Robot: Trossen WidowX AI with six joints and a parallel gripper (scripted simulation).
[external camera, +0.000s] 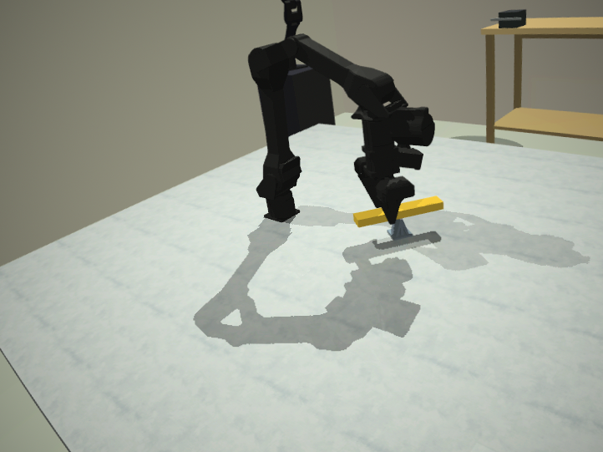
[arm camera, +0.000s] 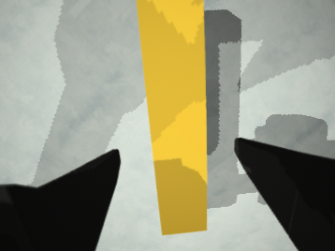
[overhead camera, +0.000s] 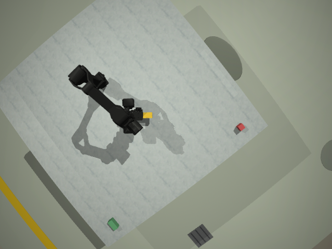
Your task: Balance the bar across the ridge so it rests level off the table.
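Right now the yellow bar is 2 cm to the left of my gripper tip and 2 cm ahead of it. From my gripper tip the other things lie so: red cube 47 cm to the left, 46 cm ahead, 3 cm below; then green cube 53 cm to the right, 46 cm ahead, 3 cm below.
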